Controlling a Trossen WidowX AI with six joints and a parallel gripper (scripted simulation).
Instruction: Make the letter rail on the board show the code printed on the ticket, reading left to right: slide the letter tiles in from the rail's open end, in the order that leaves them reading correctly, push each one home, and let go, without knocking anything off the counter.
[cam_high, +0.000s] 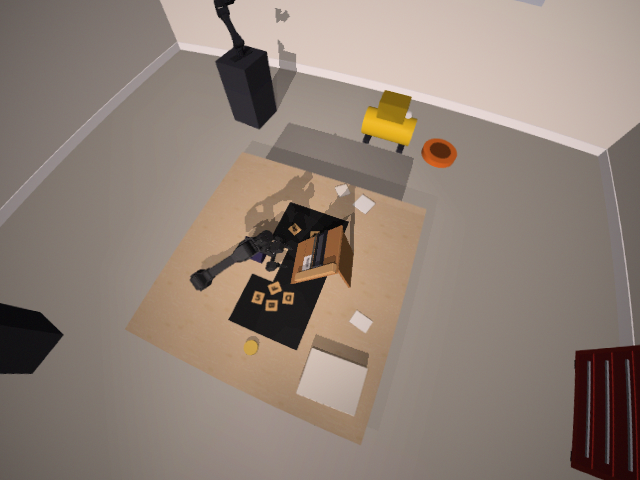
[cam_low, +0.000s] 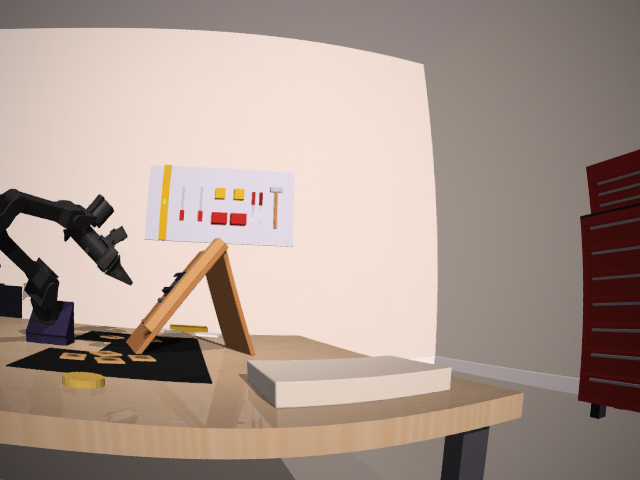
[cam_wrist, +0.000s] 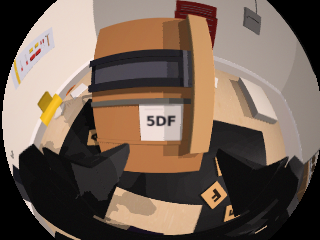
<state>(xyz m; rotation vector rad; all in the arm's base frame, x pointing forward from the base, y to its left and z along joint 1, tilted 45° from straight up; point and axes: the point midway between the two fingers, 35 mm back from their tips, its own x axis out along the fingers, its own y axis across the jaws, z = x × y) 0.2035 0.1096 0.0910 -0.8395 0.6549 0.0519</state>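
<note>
My gripper tip is now 70 mm short of the white ticket, 40 mm to the right of it and 70 mm above it. The rest, counted from my gripper tip: black mat: 40 mm behind, 170 mm below; then white slab: 450 mm ahead, 380 mm to the right, 150 mm below.
</note>
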